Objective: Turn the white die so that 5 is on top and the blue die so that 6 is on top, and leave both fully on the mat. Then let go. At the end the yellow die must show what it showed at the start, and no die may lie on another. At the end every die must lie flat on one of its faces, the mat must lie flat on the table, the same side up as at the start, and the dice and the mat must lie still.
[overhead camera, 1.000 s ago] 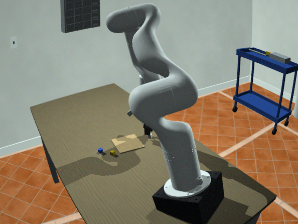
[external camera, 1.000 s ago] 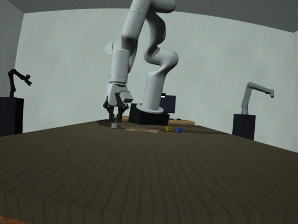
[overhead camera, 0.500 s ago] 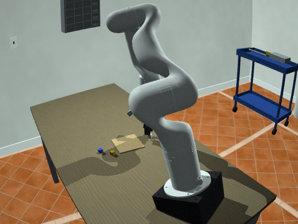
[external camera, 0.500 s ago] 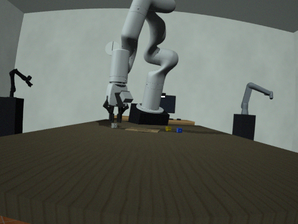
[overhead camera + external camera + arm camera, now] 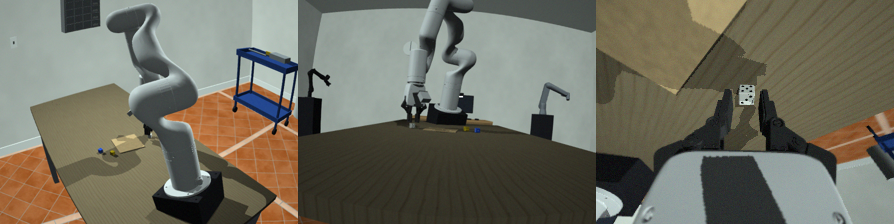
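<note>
My gripper is now 40 mm above the white die. The rest, counted from my hand: tan mat (30 mm ahead, 130 mm to the left, 40 mm below); then yellow die (250 mm to the left, 40 mm below); then blue die (50 mm ahead, 290 mm to the left, 40 mm below).
</note>
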